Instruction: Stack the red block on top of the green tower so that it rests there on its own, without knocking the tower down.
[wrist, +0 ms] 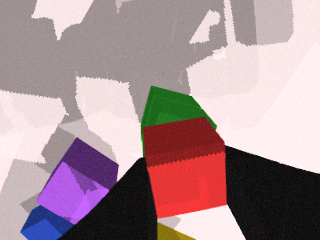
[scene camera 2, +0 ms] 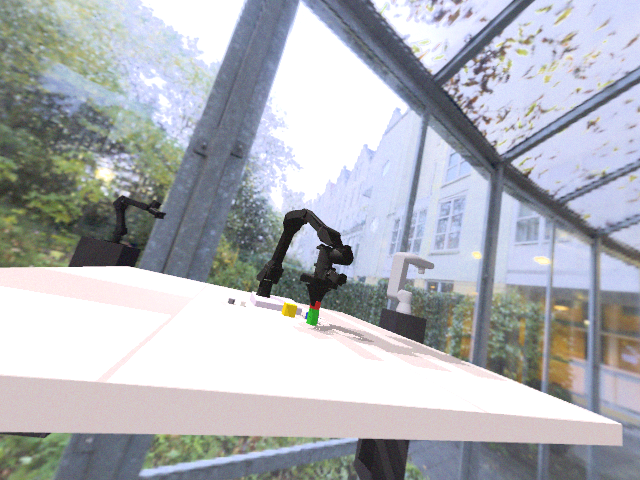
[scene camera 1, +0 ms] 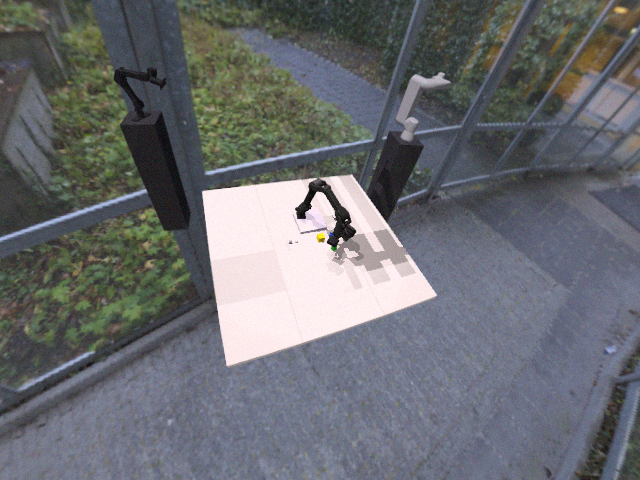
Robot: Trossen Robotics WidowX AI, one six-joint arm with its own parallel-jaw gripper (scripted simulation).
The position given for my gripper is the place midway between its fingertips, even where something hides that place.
Observation:
In view: my gripper (scene camera 2: 314, 306), a red block (wrist: 185, 158) and a purple block (wrist: 84, 175).
My gripper shows as well in the wrist view (wrist: 181, 160). Scene camera 1 misses the red block, which is hidden by my gripper. Scene camera 1 does not show the purple block, which is hidden by my gripper.

